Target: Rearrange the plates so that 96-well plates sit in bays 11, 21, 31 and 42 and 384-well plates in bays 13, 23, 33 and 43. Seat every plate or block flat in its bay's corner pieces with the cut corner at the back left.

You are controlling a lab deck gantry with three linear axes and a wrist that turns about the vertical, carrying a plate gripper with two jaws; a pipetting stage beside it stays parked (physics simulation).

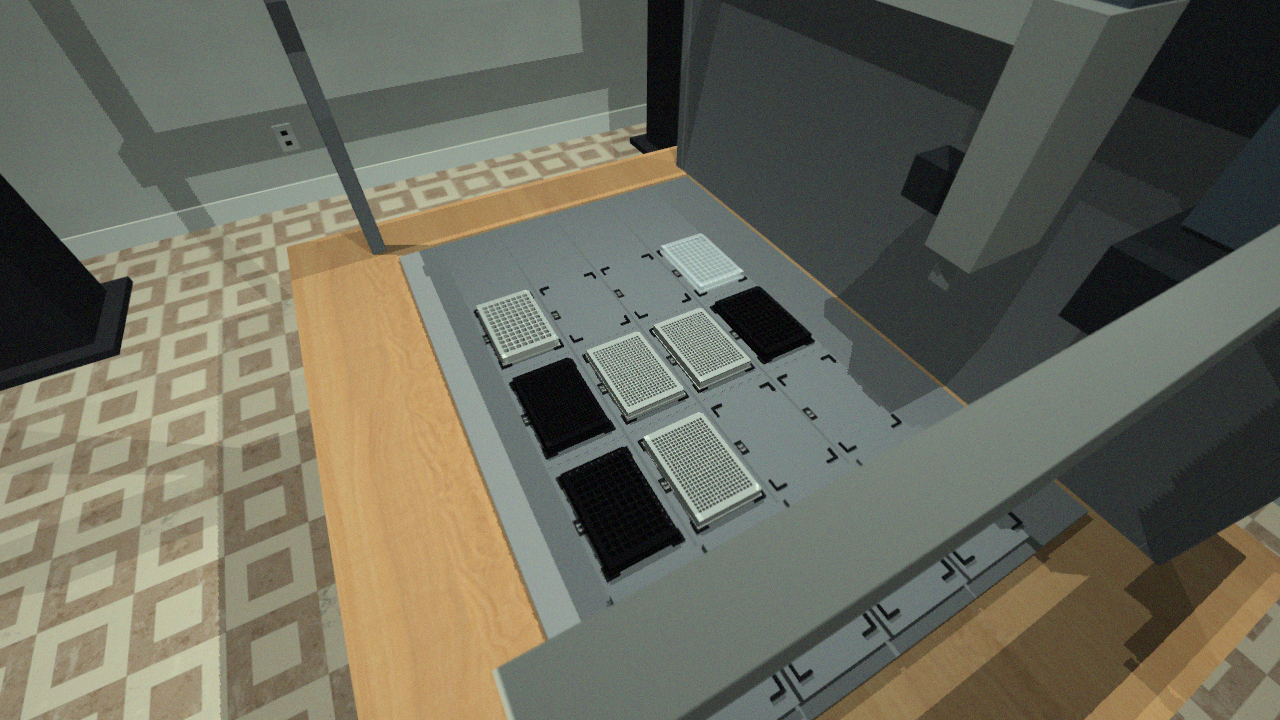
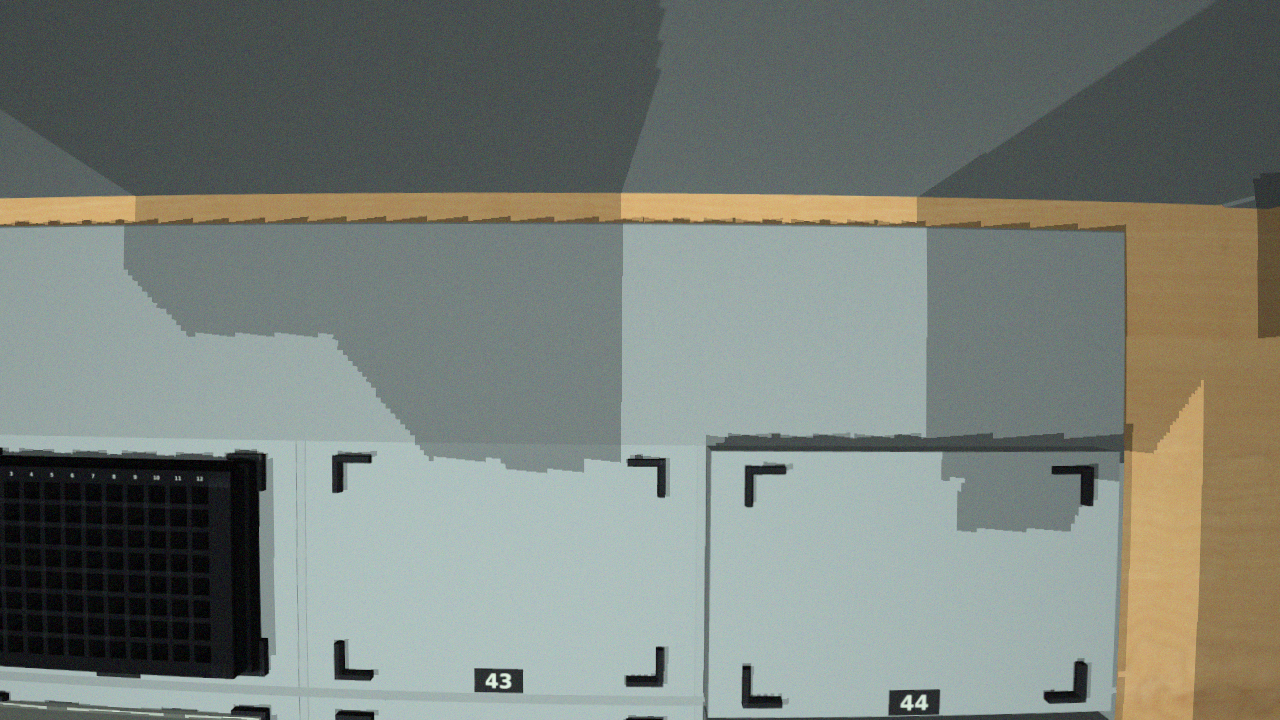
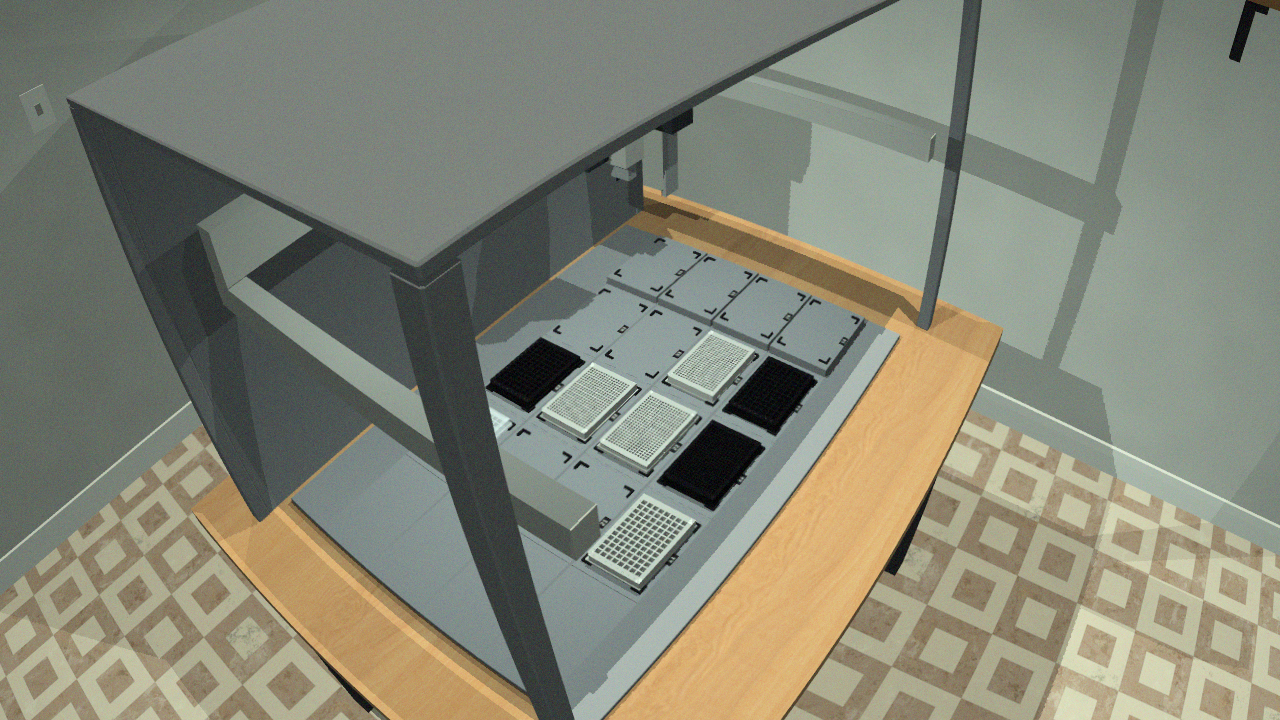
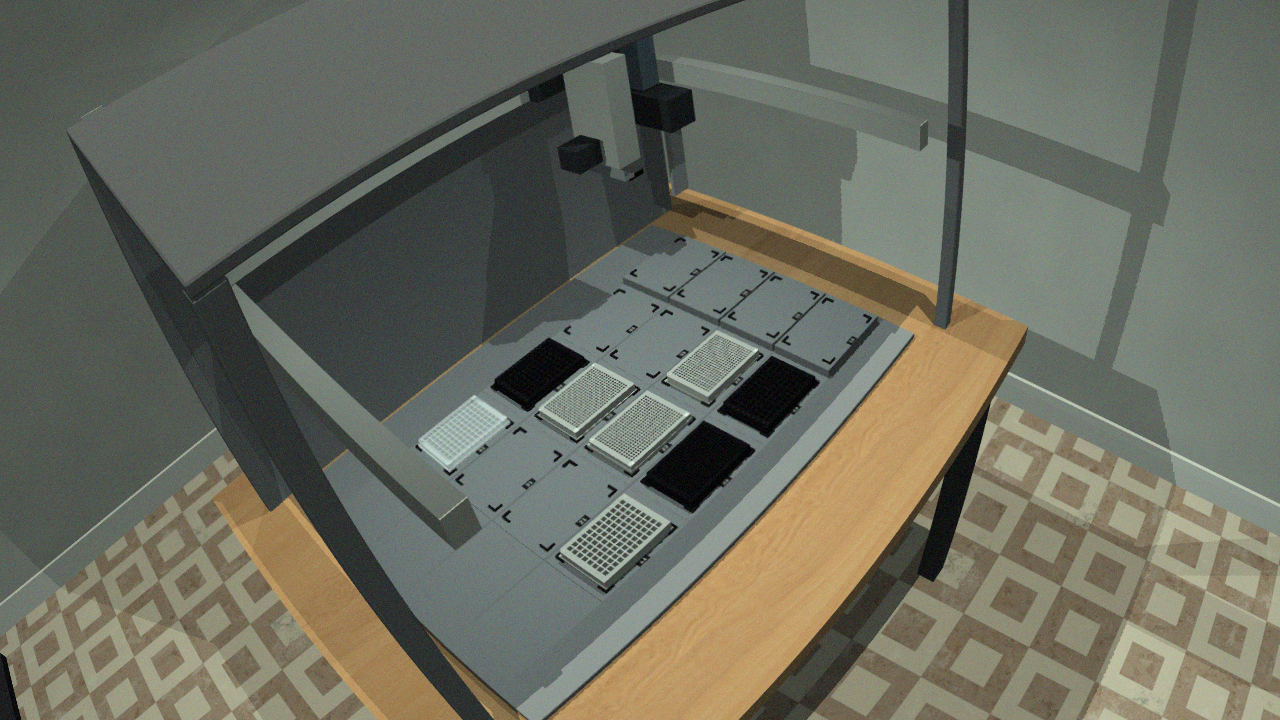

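Pixels of known places: gripper, between the fingertips: (image 3: pixel 645 184) (image 4: pixel 656 183); robot's base, origin of its link: (image 1: pixel 476 312) (image 3: pixel 639 591) (image 4: pixel 606 590).
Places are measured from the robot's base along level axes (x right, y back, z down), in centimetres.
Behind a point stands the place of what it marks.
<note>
My gripper (image 3: pixel 620 173) (image 4: pixel 629 174) hangs high at the back right under its grey column, away from the plates; its jaws are too small to read. A white 96-well plate (image 1: pixel 517 324) @[x -4.3, y -7.0, z -1.3 cm] (image 4: pixel 616 540) @[x -3.9, y -6.3, z -1.1 cm] sits in bay 11. Black plates sit in bay 12 (image 1: pixel 561 405) @[x -4.2, y -23.8, z -1.3 cm] and bay 13 (image 1: pixel 617 510) @[x -3.8, y -40.1, z -1.4 cm], wells too dark to count. White 384-well plates fill bay 22 (image 1: pixel 635 374) @[x -14.8, y -23.7, z -1.3 cm], bay 23 (image 1: pixel 702 467) @[x -14.9, y -39.9, z -1.3 cm] and bay 32 (image 1: pixel 700 347) @[x -25.1, y -23.7, z -1.4 cm]. A clear plate (image 1: pixel 702 261) @[x -36.1, y -7.2, z -1.4 cm] (image 4: pixel 463 431) @[x -35.8, y -6.4, z -1.3 cm], seemingly 96-well, is in bay 41. A black 96-well plate (image 2: pixel 107 564) @[x -36.7, y -23.8, z -1.4 cm] (image 1: pixel 762 322) @[x -35.8, y -23.7, z -1.4 cm] is in bay 42. Bays 21, 31, 33 and 43 hold no plate.
Bay 44 (image 2: pixel 913 591) @[x -36.2, y -55.4, z -1.5 cm] and the other right-hand bays are raised and hold no plates. The parked pipetting stage (image 4: pixel 662 105) is beside the gripper column (image 4: pixel 601 107) @[x -34.7, y -43.1, z -38.5 cm]. A grey beam (image 1: pixel 895 501) @[x -3.4, y -62.0, z -40.0 cm] crosses above the deck. The enclosure's back panel stands behind the deck.
</note>
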